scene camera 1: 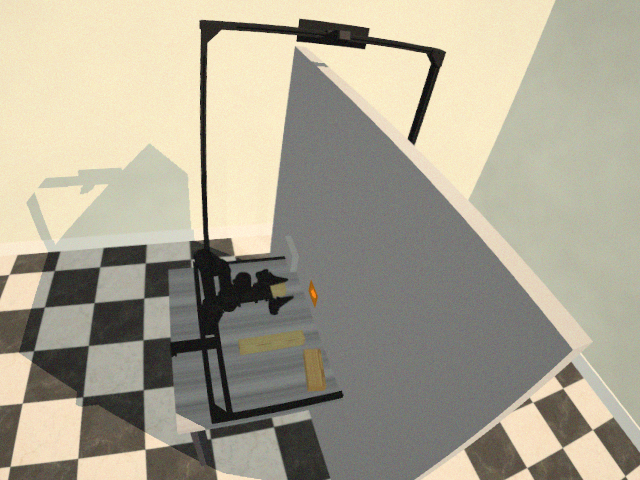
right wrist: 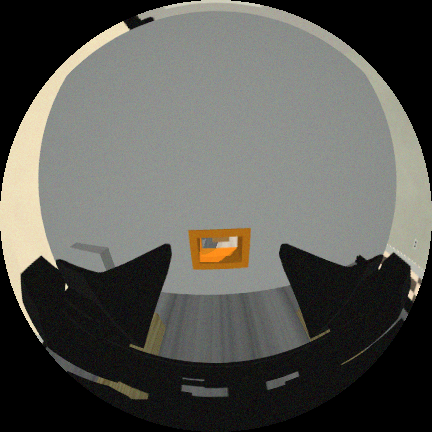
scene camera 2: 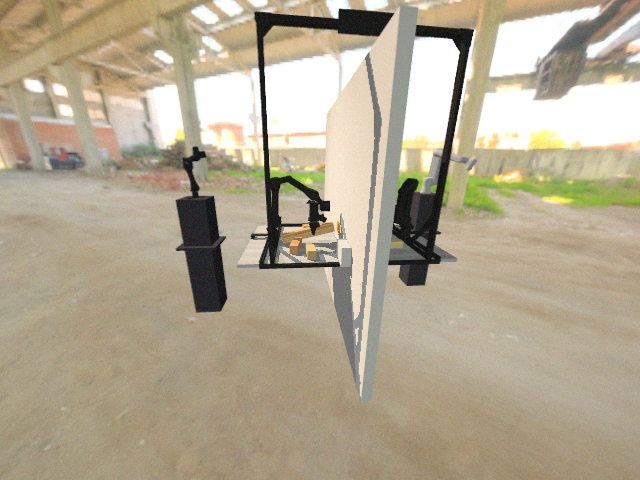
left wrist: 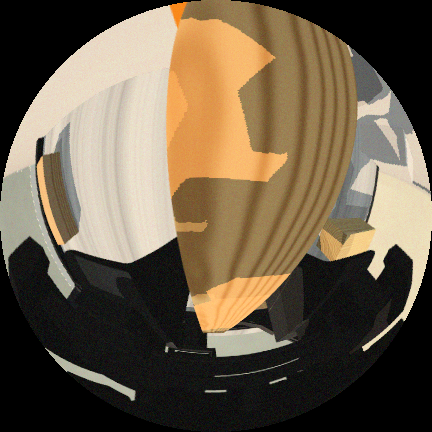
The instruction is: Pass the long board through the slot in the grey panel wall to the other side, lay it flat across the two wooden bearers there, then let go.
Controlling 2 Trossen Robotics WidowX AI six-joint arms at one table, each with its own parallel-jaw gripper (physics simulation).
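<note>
The long board is on the left arm's side of the grey panel wall. It is tilted, with its higher end towards the wall. My left gripper is shut on it. The slot, with its orange rim, shows no board in it in the right wrist view. My right gripper is open and empty, facing the slot from the other side. Below are two wooden bearers, one under the fingers and one beside them.
Another wooden block lies near the wall on the right arm's side. On the left arm's side, two short blocks lie on the table near the held board. A black frame stands around the tables.
</note>
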